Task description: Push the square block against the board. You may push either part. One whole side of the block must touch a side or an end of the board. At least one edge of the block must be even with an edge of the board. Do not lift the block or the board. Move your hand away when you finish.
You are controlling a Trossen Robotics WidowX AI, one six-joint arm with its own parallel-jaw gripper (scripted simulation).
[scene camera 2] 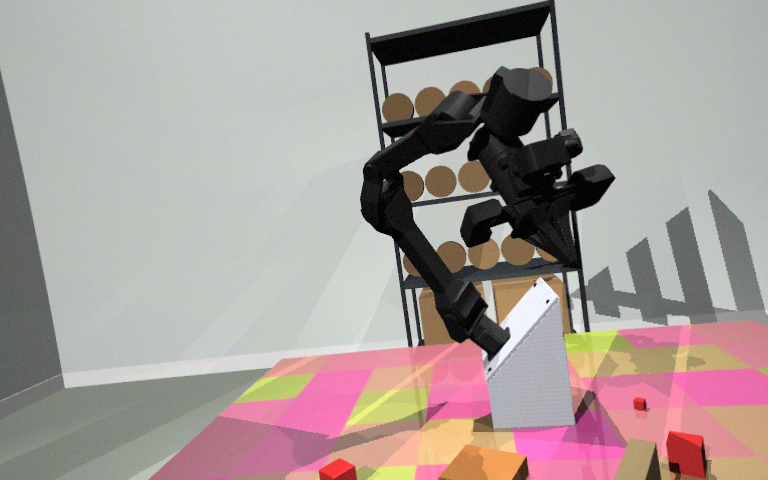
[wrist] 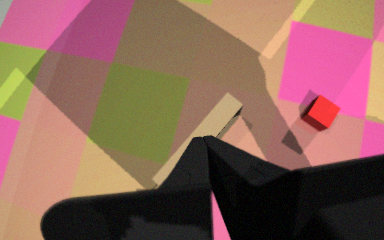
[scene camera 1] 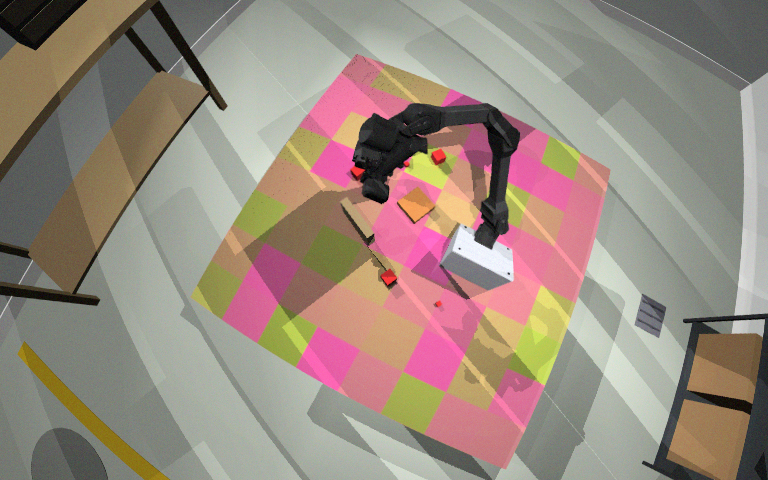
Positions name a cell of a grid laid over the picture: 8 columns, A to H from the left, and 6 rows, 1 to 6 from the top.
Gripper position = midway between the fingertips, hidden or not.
My gripper (scene camera 2: F4) is shut, with nothing in its grasp. Further things: a tan board (wrist: E3) and a square block (scene camera 1: E3).
My gripper also shows in the wrist view (wrist: E4) and in scene camera 1 (scene camera 1: D3). The wrist view does not show the square block: it is out of frame.
